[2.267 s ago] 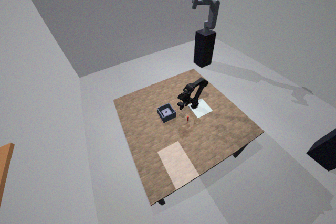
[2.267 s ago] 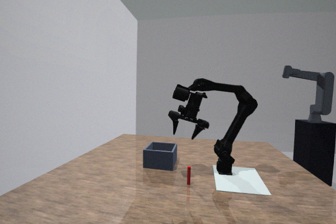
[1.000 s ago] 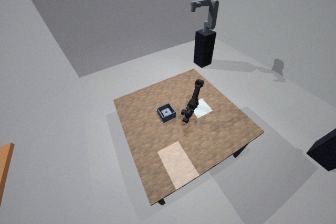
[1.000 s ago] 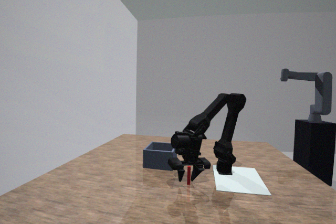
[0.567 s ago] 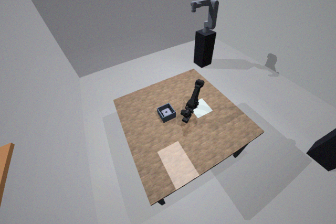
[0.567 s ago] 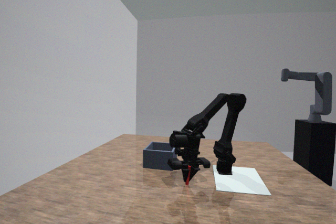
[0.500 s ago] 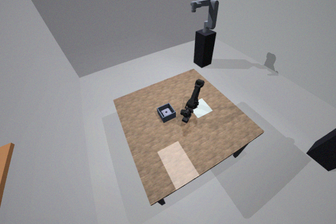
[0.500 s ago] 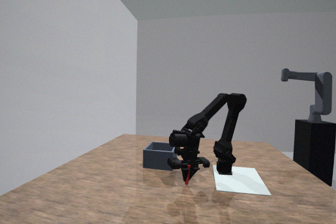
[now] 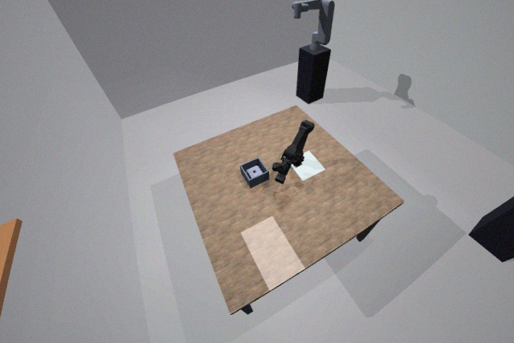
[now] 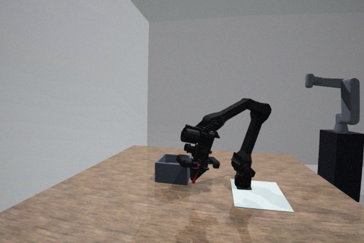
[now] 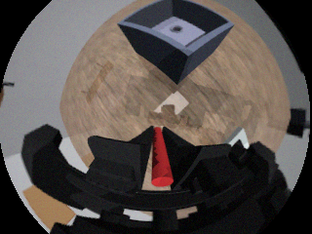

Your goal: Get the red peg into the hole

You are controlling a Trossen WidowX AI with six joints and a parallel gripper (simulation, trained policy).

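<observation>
My gripper tip is 170 mm to the left of the dark blue box, 110 mm short of it and 40 mm above it. The rest, counted from my gripper tip: red peg (30 mm above, 10 mm behind).
</observation>
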